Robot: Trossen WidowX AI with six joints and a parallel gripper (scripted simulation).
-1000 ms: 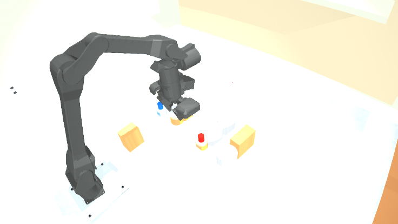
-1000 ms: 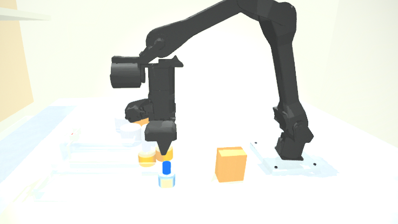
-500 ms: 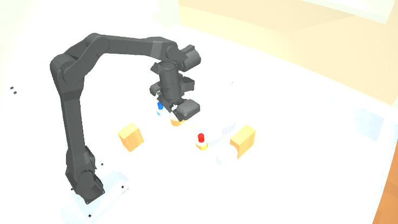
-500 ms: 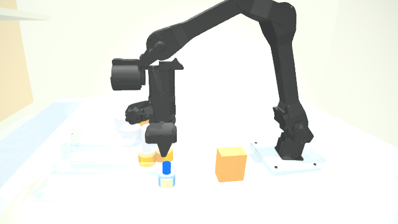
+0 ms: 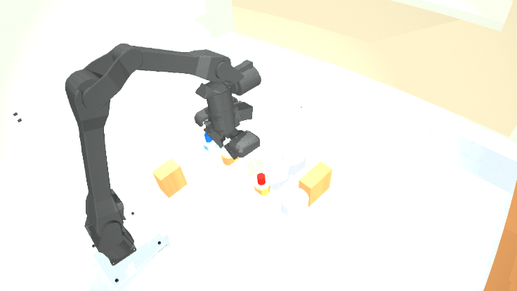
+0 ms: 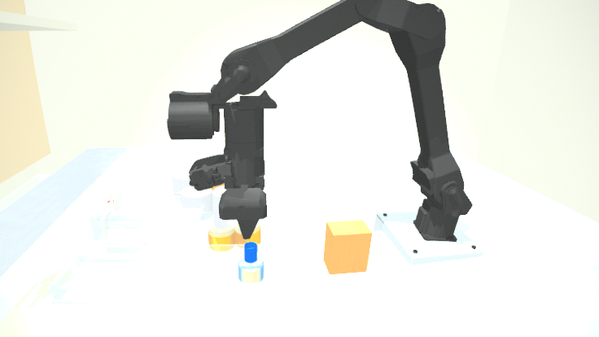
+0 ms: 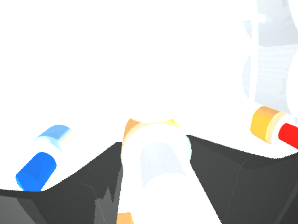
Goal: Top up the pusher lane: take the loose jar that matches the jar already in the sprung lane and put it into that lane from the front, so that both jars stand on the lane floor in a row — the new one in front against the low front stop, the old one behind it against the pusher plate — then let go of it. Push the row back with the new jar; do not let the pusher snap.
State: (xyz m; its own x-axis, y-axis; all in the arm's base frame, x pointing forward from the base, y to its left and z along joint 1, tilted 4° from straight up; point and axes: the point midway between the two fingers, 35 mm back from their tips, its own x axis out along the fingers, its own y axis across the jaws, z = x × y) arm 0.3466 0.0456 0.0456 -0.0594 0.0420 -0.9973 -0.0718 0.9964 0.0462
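The blue-capped jar lies 8 cm to the left of my gripper tip and 1 cm behind it. From my gripper tip the other things lie so: see-through lane: 15 cm ahead, 2 cm below, 1 cm to the right.
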